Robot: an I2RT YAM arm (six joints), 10 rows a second.
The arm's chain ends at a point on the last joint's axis. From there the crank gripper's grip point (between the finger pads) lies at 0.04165 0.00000 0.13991 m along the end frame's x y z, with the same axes.
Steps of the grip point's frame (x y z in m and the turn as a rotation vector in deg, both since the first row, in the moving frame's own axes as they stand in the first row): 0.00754, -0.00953, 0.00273, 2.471, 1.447, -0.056; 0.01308, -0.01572, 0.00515, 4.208, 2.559, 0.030; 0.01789, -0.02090, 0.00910, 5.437, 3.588, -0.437; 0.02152, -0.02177, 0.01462, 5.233, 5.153, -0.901; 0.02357, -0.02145, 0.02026, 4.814, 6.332, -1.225
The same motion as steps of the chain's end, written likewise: 0.00402, -0.00348, 0.00396, 2.471, 1.447, -0.056; 0.00688, -0.00555, 0.00752, 4.208, 2.559, 0.030; 0.00928, -0.00743, 0.01262, 5.437, 3.588, -0.437; 0.00925, -0.00845, 0.01953, 5.233, 5.153, -0.901; 0.00855, -0.00887, 0.02623, 4.814, 6.332, -1.225
